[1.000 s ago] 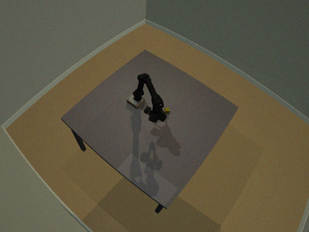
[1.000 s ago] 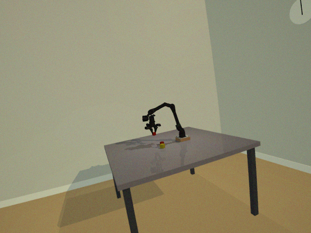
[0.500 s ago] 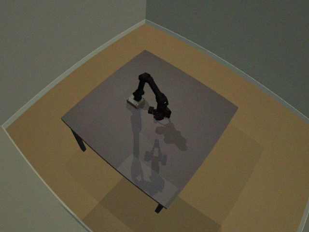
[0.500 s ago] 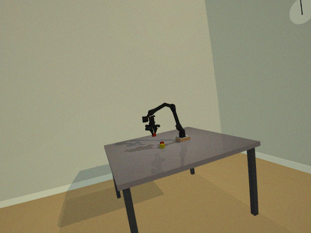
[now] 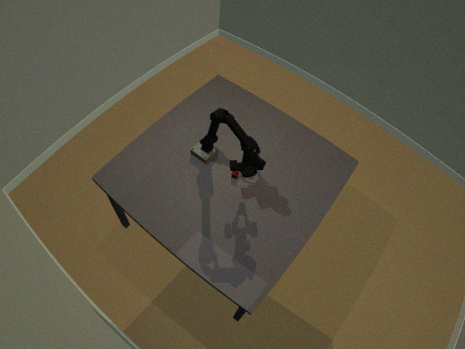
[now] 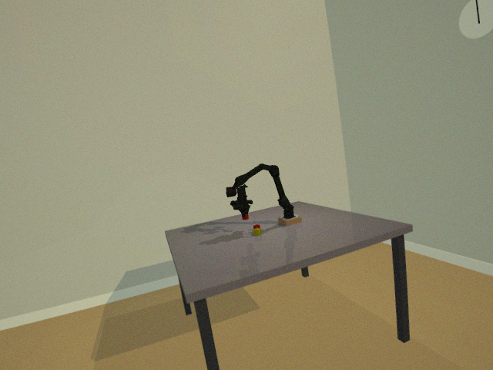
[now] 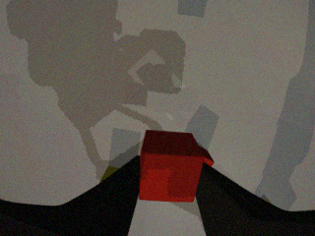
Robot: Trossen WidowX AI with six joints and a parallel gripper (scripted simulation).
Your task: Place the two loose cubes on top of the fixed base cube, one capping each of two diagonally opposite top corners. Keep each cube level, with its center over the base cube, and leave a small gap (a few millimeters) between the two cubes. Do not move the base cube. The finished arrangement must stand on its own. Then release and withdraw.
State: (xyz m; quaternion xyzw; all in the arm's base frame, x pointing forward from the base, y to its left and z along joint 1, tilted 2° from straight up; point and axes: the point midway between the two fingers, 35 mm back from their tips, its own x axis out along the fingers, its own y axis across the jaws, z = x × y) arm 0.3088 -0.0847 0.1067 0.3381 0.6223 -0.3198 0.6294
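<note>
My gripper tip is 10 mm past the yellow base cube, 120 mm to the right of it and 90 mm above it.
</note>
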